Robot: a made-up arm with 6 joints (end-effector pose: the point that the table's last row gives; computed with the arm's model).
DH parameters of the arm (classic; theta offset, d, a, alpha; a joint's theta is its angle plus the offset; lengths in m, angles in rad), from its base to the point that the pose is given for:
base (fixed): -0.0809 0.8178 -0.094 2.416
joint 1: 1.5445 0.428 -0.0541 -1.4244
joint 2: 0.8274 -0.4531 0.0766 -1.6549
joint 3: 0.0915 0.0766 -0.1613 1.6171
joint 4: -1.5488 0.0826 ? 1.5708
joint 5: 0 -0.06 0.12 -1.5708
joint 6: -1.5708 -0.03 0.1 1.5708
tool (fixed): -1.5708 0 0 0
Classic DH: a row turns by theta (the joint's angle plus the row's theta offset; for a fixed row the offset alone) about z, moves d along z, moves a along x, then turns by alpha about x.
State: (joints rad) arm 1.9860 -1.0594 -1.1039 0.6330 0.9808 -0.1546
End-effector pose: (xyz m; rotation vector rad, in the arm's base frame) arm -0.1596 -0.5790 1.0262 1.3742 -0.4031 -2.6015
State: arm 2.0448 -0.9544 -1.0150 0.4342 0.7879 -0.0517
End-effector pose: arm -0.1798 -0.5784 0.9948 0.9615 -0.5270 -2.6920
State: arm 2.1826 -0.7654 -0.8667 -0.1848 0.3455 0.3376
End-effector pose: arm -0.2609 -0.5879 0.9375 0.0763 -0.7520 -2.7975
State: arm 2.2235 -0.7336 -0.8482 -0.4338 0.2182 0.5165
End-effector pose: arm -0.2959 -0.5927 0.9288 -0.1331 -0.8462 -2.8357
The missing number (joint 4, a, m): -0.13
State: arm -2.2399 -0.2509 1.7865 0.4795 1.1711 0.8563
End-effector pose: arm -0.1238 0.2294 0.4934 0.5802 1.2628 -1.4064
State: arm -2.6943 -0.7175 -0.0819 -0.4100 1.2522 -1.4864
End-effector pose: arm -0.4425 -0.0590 0.5965 -1.0760 2.3077 0.4549
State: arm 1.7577 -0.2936 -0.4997 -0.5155 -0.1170 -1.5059
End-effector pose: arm -0.0702 -0.4758 0.9282 -0.0412 -1.9680 -0.7064
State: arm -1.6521 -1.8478 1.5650 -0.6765 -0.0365 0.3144
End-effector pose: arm -0.0295 -0.0920 0.2884 -1.7272 -1.2506 -2.3070
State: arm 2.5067 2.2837 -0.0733 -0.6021 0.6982 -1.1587
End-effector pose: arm -0.4272 -0.5157 0.6172 0.6704 -0.4747 2.4369
